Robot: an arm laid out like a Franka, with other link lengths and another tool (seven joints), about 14 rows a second.
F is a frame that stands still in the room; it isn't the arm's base.
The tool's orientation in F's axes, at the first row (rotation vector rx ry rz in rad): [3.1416 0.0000 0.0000]
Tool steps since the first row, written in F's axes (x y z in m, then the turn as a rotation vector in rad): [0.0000 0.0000 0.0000 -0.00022 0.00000 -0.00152]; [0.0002 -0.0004 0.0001 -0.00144 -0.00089 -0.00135]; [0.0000 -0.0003 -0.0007 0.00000 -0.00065 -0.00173]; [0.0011 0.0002 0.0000 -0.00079 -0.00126 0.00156]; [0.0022 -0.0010 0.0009 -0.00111 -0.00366 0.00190]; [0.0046 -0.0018 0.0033 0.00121 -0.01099 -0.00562]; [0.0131 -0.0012 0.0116 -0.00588 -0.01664 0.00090]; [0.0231 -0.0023 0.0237 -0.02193 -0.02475 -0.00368]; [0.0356 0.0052 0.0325 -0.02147 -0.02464 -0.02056]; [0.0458 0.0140 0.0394 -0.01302 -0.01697 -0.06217]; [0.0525 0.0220 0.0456 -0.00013 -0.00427 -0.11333]
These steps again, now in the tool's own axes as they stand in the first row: [0.0000 0.0000 0.0000 -0.00022 0.00000 0.00152]; [0.0002 0.0004 -0.0001 -0.00144 0.00089 0.00135]; [0.0000 0.0003 0.0007 0.00000 0.00065 0.00173]; [0.0011 -0.0002 0.0000 -0.00079 0.00126 -0.00156]; [0.0022 0.0010 -0.0009 -0.00111 0.00366 -0.00190]; [0.0046 0.0018 -0.0033 0.00121 0.01099 0.00562]; [0.0131 0.0012 -0.0116 -0.00588 0.01664 -0.00090]; [0.0231 0.0023 -0.0237 -0.02193 0.02475 0.00368]; [0.0356 -0.0052 -0.0325 -0.02147 0.02464 0.02056]; [0.0458 -0.0140 -0.0394 -0.01302 0.01697 0.06217]; [0.0525 -0.0220 -0.0456 -0.00013 0.00427 0.11333]
